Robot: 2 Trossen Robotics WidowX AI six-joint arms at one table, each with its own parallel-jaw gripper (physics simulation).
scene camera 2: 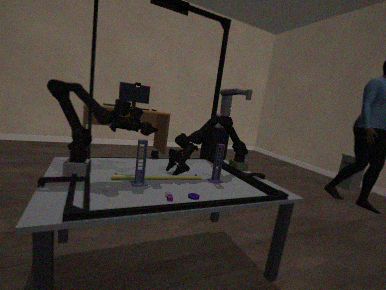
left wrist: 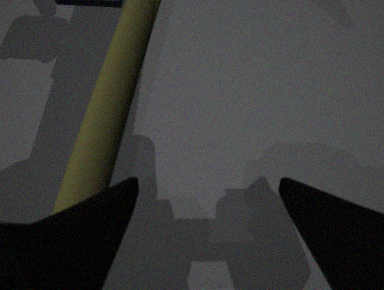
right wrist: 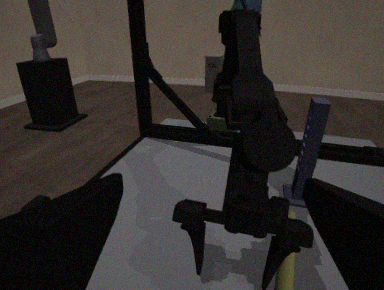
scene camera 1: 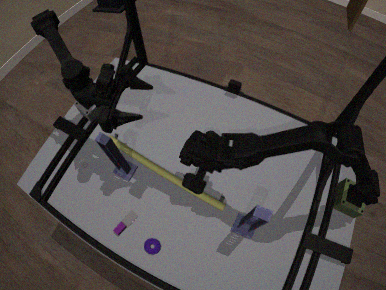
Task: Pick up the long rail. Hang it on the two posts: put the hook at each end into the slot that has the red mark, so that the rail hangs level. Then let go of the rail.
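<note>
The long yellow rail lies on the table, with a small dark hook near each end. Two blue-grey slotted posts stand upright: the left-hand post and the right-hand post. A small red mark shows on the latter in the right wrist view. My left gripper is open and empty above the table, its left finger partly covering the rail in its wrist view. My right gripper is open and empty, raised behind the left-hand post.
A magenta block and a purple ring lie on the front part of the table. Black frame bars run around the table and rise behind it. The left arm reaches across above the rail from the right in scene camera 1.
</note>
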